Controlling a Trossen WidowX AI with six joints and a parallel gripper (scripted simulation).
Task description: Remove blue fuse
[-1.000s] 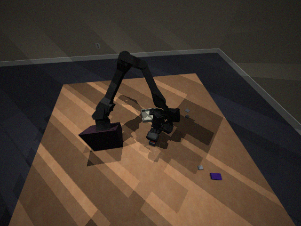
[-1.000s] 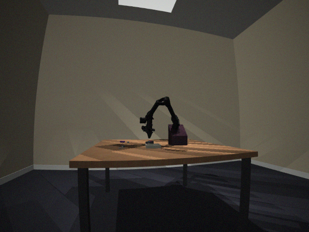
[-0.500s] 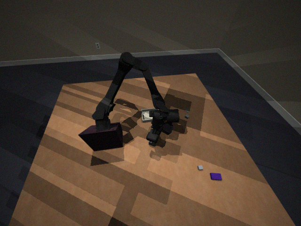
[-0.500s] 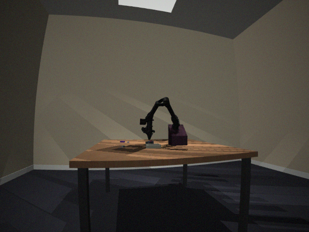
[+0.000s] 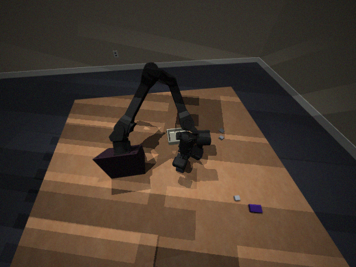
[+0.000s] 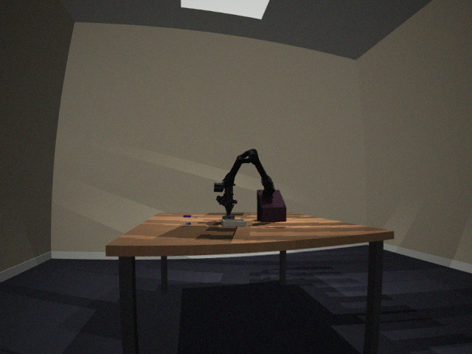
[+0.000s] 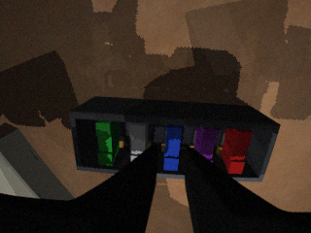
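My gripper tip is 2 cm above the blue fuse. Also, from my gripper tip: green fuse 3 cm to the left, 2 cm below, 2 cm ahead; purple fuse 2 cm to the right, 2 cm below, 1 cm behind; red fuse 3 cm to the right, 3 cm behind, 2 cm below.
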